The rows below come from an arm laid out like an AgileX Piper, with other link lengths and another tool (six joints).
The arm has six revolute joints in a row. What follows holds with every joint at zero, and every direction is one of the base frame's.
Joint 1 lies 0.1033 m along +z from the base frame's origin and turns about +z.
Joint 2 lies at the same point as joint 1 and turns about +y.
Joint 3 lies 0.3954 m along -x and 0.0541 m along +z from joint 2 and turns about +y.
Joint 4 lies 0.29 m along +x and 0.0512 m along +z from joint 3 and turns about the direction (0.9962, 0, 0.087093).
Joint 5 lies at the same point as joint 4 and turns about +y.
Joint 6 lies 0.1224 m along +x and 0.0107 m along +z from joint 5 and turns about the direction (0.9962, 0, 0.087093).
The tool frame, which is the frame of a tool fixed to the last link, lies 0.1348 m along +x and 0.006 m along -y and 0.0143 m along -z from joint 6; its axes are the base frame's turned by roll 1.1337, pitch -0.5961 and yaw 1.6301 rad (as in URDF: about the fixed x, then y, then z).
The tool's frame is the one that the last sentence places.
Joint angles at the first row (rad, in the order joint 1, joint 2, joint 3, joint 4, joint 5, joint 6):
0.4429, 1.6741, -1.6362, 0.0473, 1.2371, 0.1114
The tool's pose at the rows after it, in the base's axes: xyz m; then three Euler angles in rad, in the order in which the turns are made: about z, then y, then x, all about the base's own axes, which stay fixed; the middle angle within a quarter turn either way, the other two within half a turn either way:
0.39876 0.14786 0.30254 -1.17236 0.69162 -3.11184
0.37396 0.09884 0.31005 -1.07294 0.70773 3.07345
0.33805 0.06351 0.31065 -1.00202 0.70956 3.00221
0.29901 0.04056 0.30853 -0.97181 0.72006 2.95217
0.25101 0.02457 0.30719 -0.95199 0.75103 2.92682
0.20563 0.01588 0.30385 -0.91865 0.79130 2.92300
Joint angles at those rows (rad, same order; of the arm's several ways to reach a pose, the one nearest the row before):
0.3524, 1.5763, -1.5692, 0.0168, 1.2371, 0.1114
0.2799, 1.4769, -1.4809, -0.0209, 1.2421, 0.1114
0.2290, 1.3688, -1.3754, -0.0472, 1.2438, 0.1114
0.2114, 1.2575, -1.2713, -0.0799, 1.2438, 0.1114
0.2093, 1.1144, -1.1617, -0.1004, 1.2477, 0.1152
0.2094, 0.9694, -1.0677, -0.0983, 1.2527, 0.1316

